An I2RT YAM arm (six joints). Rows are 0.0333 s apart.
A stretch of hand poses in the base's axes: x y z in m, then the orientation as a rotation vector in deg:
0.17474, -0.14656, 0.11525, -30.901, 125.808, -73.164
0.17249, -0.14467, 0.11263, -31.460, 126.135, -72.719
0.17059, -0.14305, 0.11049, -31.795, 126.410, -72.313
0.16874, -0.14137, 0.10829, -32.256, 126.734, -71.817
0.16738, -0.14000, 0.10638, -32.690, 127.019, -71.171
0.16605, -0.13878, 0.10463, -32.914, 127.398, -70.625
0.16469, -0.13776, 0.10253, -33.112, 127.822, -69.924
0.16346, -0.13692, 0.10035, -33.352, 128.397, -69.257
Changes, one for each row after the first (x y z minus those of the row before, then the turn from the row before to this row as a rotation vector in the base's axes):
-0.00225, 0.00189, -0.00262, 0.243, 0.446, 0.309
-0.00190, 0.00162, -0.00214, 0.257, 0.305, 0.200
-0.00185, 0.00168, -0.00220, 0.298, 0.390, 0.275
-0.00136, 0.00137, -0.00191, 0.400, 0.323, 0.336
-0.00133, 0.00122, -0.00175, 0.397, 0.313, 0.141
-0.00136, 0.00102, -0.00210, 0.517, 0.312, 0.162
-0.00123, 0.00084, -0.00218, 0.510, 0.460, 0.097

